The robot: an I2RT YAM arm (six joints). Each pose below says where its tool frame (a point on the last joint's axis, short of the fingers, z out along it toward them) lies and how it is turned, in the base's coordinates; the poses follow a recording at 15 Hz.
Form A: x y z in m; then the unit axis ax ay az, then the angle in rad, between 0 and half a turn.
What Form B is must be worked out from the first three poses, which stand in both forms.
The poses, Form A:
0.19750, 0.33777, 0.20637, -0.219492, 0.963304, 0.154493, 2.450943
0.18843, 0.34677, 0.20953, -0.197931, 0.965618, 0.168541, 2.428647
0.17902, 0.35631, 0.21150, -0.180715, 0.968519, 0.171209, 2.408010
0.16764, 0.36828, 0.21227, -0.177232, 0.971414, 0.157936, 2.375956
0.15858, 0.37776, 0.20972, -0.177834, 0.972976, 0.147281, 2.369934
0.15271, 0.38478, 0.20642, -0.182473, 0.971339, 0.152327, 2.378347
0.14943, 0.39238, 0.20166, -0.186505, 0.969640, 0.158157, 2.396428
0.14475, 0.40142, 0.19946, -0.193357, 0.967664, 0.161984, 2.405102
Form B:
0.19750, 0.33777, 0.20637; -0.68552, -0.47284, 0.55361; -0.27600, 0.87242, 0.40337; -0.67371, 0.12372, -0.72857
0.18843, 0.34677, 0.20953; -0.68763, -0.44594, 0.57298; -0.22546, 0.88130, 0.41531; -0.69017, 0.15639, -0.70655
0.17902, 0.35631, 0.21150; -0.68586, -0.41966, 0.59454; -0.19040, 0.89200, 0.40998; -0.70238, 0.16799, -0.69170
0.16764, 0.36828, 0.21227; -0.66688, -0.40574, 0.62501; -0.18684, 0.90302, 0.38685; -0.72136, 0.14121, -0.67801
0.15858, 0.37776, 0.20972; -0.66246, -0.39975, 0.63352; -0.19434, 0.90847, 0.37002; -0.72345, 0.12200, -0.67952
0.15271, 0.38478, 0.20642; -0.66524, -0.41062, 0.62358; -0.20002, 0.90267, 0.38102; -0.71934, 0.12874, -0.68263
0.14943, 0.39238, 0.20166; -0.67463, -0.42100, 0.60633; -0.20651, 0.89625, 0.39254; -0.70868, 0.13960, -0.69158
0.14475, 0.40142, 0.19946; -0.67575, -0.43452, 0.59545; -0.21691, 0.88924, 0.40274; -0.70450, 0.14299, -0.69515

